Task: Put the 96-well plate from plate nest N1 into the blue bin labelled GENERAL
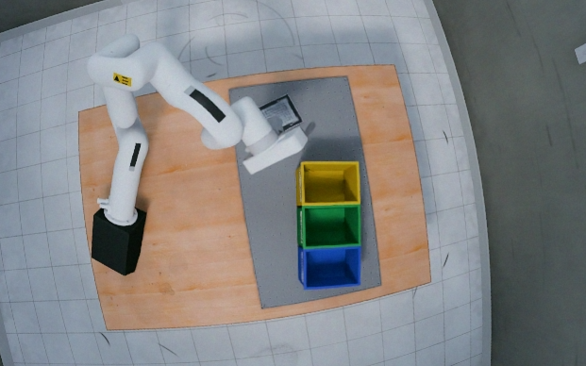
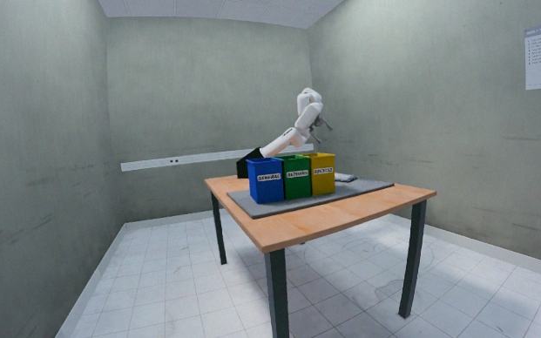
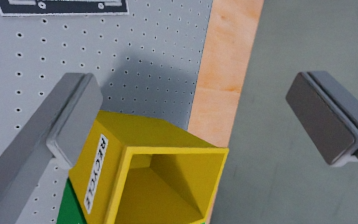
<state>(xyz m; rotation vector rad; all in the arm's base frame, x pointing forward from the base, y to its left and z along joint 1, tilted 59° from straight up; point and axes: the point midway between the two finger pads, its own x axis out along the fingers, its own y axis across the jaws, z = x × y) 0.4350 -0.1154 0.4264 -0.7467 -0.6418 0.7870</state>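
My gripper is now 5 cm past the clear 96-well plate, 12 cm to the right of it and 27 cm above it. Round my hand: green bin: 16 cm ahead, 23 cm to the right, 19 cm below; then black plate nest N1: 5 cm behind, 12 cm to the left, 28 cm below; then yellow bin: 14 cm ahead, 10 cm to the right, 19 cm below.
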